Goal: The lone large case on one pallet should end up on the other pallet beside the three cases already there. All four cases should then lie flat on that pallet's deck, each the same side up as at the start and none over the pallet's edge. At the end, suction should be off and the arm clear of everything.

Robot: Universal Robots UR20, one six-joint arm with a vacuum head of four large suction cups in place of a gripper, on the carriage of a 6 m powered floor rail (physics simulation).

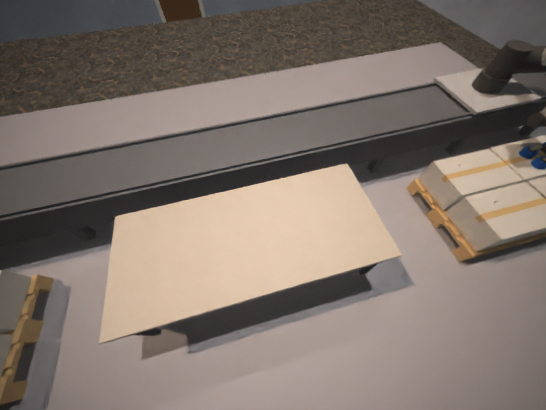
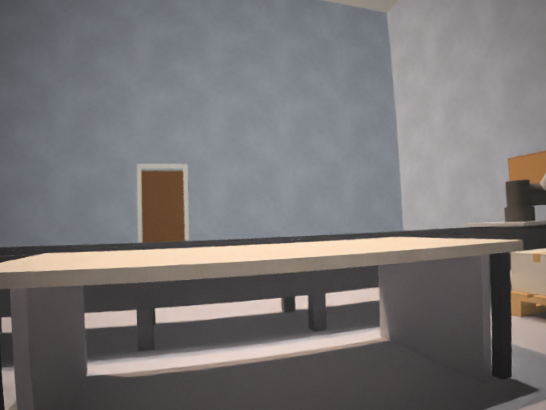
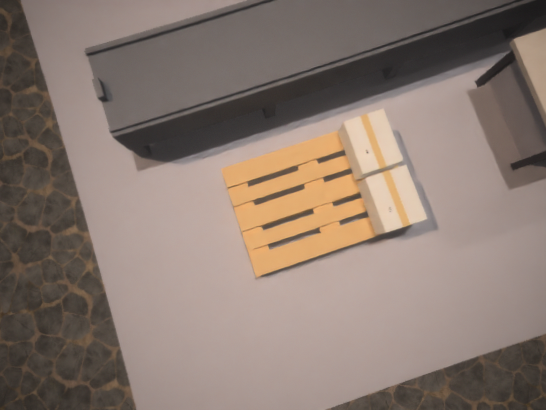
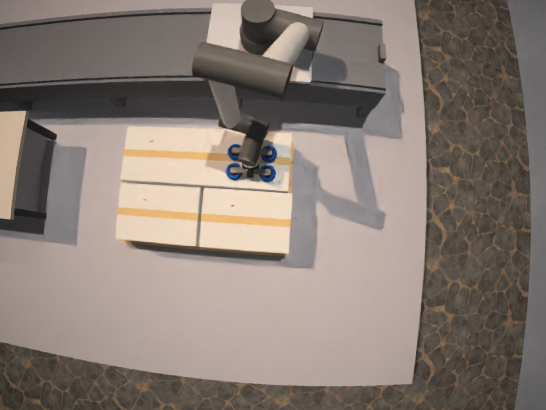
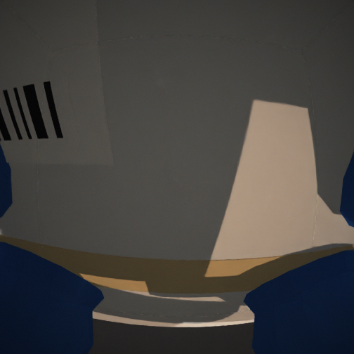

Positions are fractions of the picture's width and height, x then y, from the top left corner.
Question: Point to my suction head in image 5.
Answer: At 0.86, 0.86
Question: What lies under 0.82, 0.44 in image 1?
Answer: A case.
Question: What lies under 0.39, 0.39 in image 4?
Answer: A case.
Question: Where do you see a case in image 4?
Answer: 0.31, 0.38
